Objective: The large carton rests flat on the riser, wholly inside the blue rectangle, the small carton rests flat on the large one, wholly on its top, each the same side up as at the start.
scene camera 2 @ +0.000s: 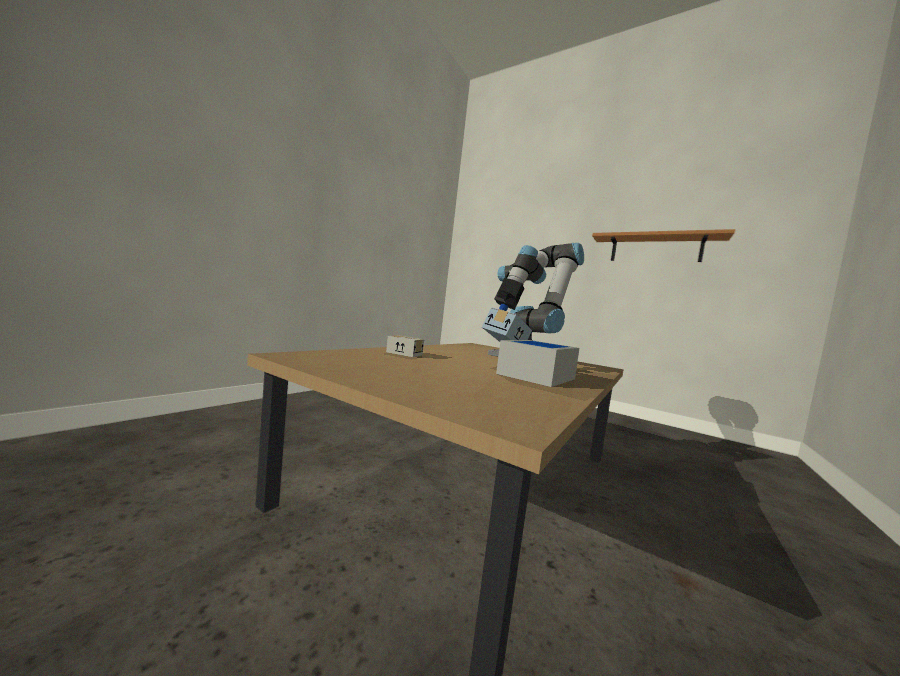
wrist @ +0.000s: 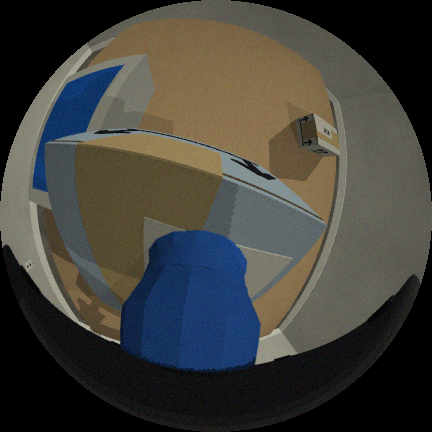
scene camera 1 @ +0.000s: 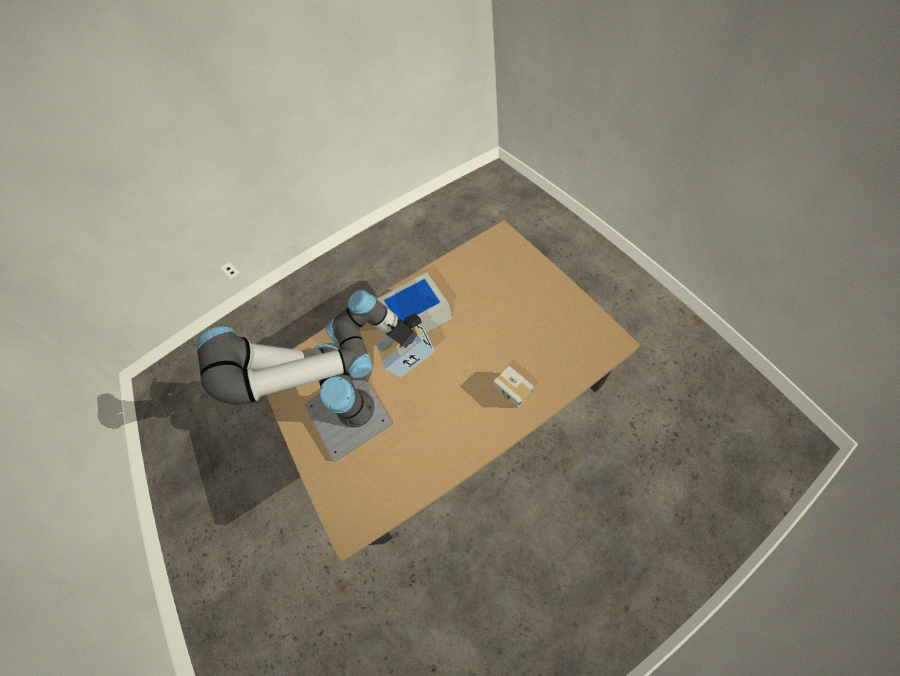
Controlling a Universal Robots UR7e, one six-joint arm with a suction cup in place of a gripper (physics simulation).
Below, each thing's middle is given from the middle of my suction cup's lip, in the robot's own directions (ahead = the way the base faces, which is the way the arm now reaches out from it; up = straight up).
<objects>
I see the large carton (scene camera 1: 397, 359) 20 mm behind my suction cup, 30 mm to the left of it and 80 mm below it. The rest, counted from my suction cup: small carton (scene camera 1: 509, 383): 170 mm ahead, 350 mm to the right, 200 mm below; riser (scene camera 2: 548, 364): 150 mm ahead, 190 mm to the left, 170 mm below.
</objects>
